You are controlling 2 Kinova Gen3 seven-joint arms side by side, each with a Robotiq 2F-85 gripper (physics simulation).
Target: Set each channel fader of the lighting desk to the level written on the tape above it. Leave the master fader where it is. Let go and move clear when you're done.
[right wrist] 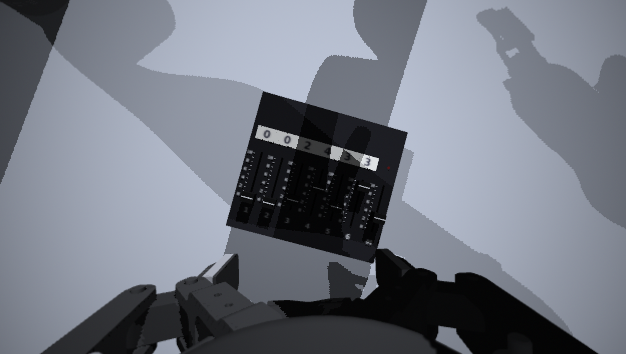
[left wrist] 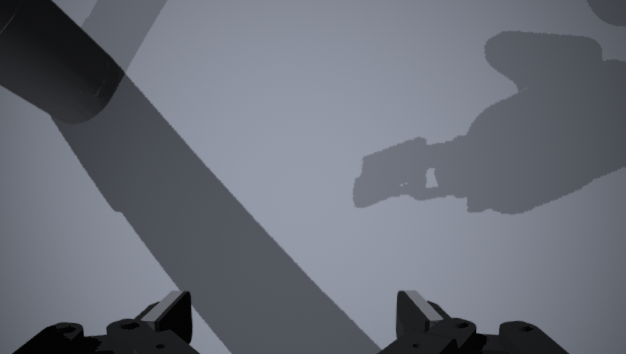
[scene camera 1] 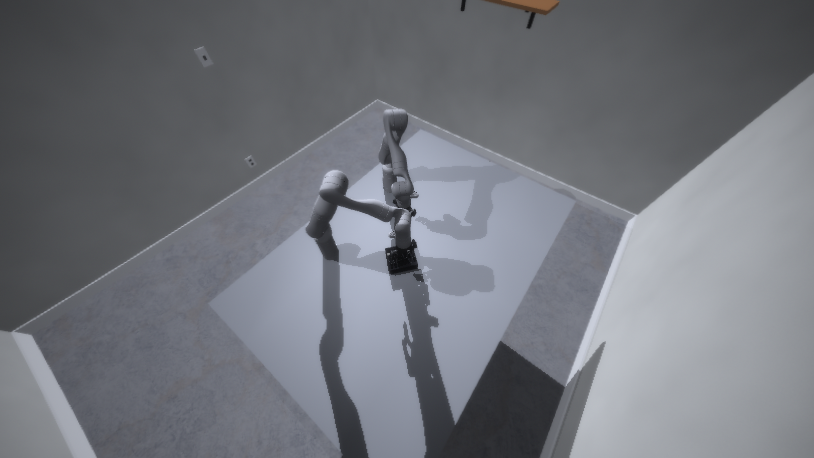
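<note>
The black lighting desk lies on the pale mat. Its tape reads 0, 0, 2, 4, 3, 3. The caps of fader 1 and fader 2 stand at the bottom, near 0. Fader 3 looks near 2, fader 4 near 6, fader 5 near 3, and fader 6 near the top. The master fader is low. My right gripper is open above the desk's near edge, touching no fader. My left gripper is open, away from the desk.
The pale mat carries arm shadows, and some fall across the desk's middle faders. The left arm stands above the desk in the scene view. A dark arm part shows at the left wrist view's upper left.
</note>
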